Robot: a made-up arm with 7 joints.
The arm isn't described. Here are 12 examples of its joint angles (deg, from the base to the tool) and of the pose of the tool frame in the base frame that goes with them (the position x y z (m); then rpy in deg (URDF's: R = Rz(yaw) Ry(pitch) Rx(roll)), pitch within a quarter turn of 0, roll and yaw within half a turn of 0).
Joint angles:
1: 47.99 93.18 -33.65 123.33 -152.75 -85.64 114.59
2: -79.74 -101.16 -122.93 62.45 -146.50 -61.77 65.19
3: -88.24 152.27 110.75 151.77 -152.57 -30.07 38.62
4: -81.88 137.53 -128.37 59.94 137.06 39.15 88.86
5: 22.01 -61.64 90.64 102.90 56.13 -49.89 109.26
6: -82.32 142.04 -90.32 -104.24 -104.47 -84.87 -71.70
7: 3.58 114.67 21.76 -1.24 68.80 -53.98 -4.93
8: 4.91 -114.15 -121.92 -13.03 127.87 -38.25 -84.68
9: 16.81 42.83 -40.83 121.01 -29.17 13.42 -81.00
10: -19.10 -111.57 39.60 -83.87 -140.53 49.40 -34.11
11: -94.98 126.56 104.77 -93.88 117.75 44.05 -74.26
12: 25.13 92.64 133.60 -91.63 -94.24 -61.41 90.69
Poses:
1: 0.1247 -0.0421 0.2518 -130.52 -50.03 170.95
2: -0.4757 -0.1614 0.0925 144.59 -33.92 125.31
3: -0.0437 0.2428 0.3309 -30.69 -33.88 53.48
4: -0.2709 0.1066 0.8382 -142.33 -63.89 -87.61
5: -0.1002 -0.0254 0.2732 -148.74 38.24 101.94
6: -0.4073 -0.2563 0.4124 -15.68 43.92 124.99
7: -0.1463 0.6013 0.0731 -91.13 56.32 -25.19
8: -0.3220 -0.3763 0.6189 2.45 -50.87 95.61
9: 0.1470 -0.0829 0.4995 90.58 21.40 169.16
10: -0.8753 0.0505 0.3435 -28.81 70.25 13.77
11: -0.0452 0.6332 0.7917 96.64 24.51 64.11
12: -0.1198 -0.0955 -0.1449 101.37 58.92 63.63
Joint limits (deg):
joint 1: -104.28..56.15
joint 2: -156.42..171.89
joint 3: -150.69..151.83
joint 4: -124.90..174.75
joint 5: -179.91..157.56
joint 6: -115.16..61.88
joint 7: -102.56..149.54
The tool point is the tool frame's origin. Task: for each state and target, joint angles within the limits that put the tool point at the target. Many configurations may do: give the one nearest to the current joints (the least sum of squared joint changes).
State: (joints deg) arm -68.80 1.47 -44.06 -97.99 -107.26 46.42 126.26
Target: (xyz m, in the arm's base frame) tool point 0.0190 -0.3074 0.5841
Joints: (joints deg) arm -50.54 -14.16 -44.66 -118.11 -109.83 44.65 127.55
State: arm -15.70 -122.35 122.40 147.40 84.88 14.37 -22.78
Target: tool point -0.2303 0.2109 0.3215
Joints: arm -17.51 -104.92 117.59 148.17 86.86 19.18 -27.68
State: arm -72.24 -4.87 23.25 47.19 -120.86 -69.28 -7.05
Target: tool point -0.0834 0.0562 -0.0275
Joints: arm -24.37 -13.37 13.36 93.23 -124.03 -66.91 -4.70
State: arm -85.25 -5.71 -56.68 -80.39 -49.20 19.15 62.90
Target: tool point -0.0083 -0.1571 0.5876
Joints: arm -84.25 5.50 -82.53 -119.16 -51.43 17.38 61.52
